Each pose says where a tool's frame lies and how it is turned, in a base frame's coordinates. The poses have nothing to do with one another.
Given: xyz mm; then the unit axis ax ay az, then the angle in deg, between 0 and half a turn.
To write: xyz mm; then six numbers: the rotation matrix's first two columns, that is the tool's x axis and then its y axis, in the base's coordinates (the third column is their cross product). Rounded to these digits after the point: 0 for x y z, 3 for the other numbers.
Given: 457, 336, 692, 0.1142, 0.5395, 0.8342, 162.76
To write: 457, 336, 692, -0.930, 0.368, 0.026, -0.127, -0.386, 0.914
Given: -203, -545, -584, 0.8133, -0.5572, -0.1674, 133.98
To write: -203, -545, -584, 0.426, -0.888, 0.170, -0.647, -0.168, 0.743
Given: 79, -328, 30, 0.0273, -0.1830, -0.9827, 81.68
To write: 79, -328, 30, 0.145, -0.977, 0.158, 0.968, 0.173, 0.181
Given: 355, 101, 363, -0.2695, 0.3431, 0.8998, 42.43
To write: 355, 101, 363, 0.757, 0.583, -0.295, -0.631, 0.769, -0.101
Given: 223, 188, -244, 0.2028, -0.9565, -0.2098, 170.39
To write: 223, 188, -244, -0.904, -0.420, 0.075, -0.350, 0.831, 0.432
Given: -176, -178, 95, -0.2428, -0.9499, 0.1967, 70.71
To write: -176, -178, 95, 0.370, 0.340, 0.865, -0.031, 0.935, -0.354
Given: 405, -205, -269, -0.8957, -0.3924, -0.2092, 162.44
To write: 405, -205, -269, 0.614, 0.623, 0.484, 0.750, -0.653, -0.110
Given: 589, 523, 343, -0.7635, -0.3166, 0.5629, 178.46
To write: 589, 523, 343, 0.166, 0.498, -0.851, 0.468, -0.799, -0.377
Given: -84, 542, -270, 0.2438, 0.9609, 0.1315, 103.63
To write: -84, 542, -270, -0.162, 0.417, -0.894, 0.162, 0.905, 0.393
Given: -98, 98, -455, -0.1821, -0.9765, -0.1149, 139.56
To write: -98, 98, -455, -0.703, 0.239, 0.670, 0.388, 0.918, 0.079
